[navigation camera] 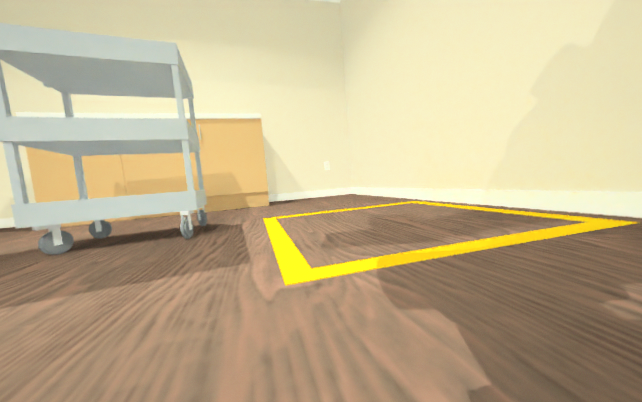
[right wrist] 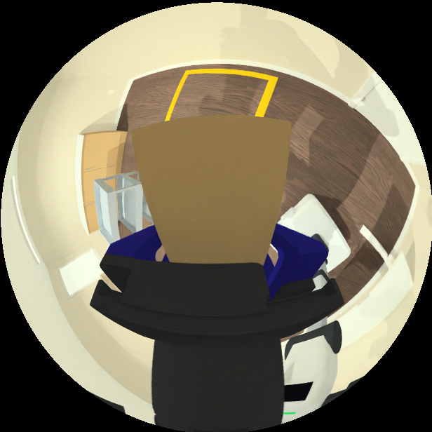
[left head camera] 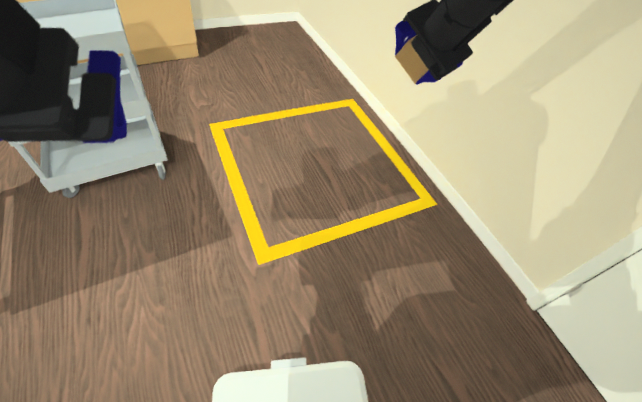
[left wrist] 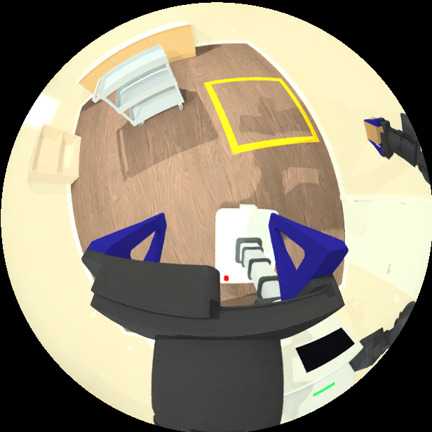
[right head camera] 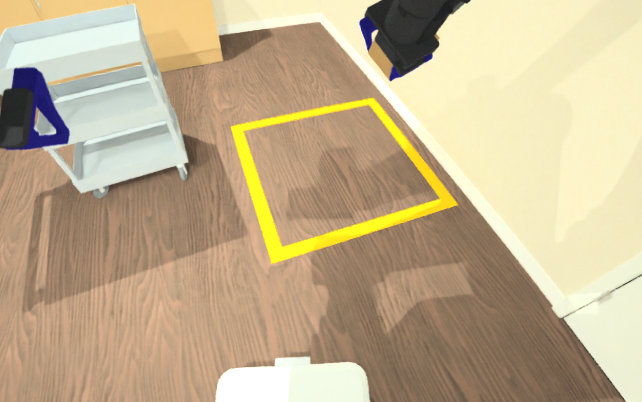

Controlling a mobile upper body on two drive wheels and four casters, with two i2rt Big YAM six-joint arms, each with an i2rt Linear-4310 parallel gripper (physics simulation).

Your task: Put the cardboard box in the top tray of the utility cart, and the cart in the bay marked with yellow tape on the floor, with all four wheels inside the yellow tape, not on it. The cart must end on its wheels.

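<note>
The cardboard box [left head camera: 412,62] [right head camera: 381,62] [left wrist: 372,131] [right wrist: 215,185] is held high in the air by my right gripper [right wrist: 216,217], which is shut on it. The grey three-tray utility cart [right head camera: 95,58] [left wrist: 150,95] [right wrist: 107,210] [navigation camera: 95,130] stands upright on its wheels, left of the bay in the head views. Its top tray shows no box in the right head view. The yellow tape [left head camera: 243,200] [right head camera: 260,200] [left wrist: 275,144] [right wrist: 225,72] [navigation camera: 287,250] outlines the bay beside the wall. My left gripper [left wrist: 217,218] is open and empty; in the left head view it partly hides the cart.
A wooden cabinet [left head camera: 160,30] [right head camera: 187,30] [navigation camera: 232,160] stands behind the cart. The wall's white skirting [left head camera: 480,230] runs along the bay's right side. A white door [left head camera: 600,325] is at lower right. A pale shelf unit [left wrist: 75,152] stands at the left in the left wrist view.
</note>
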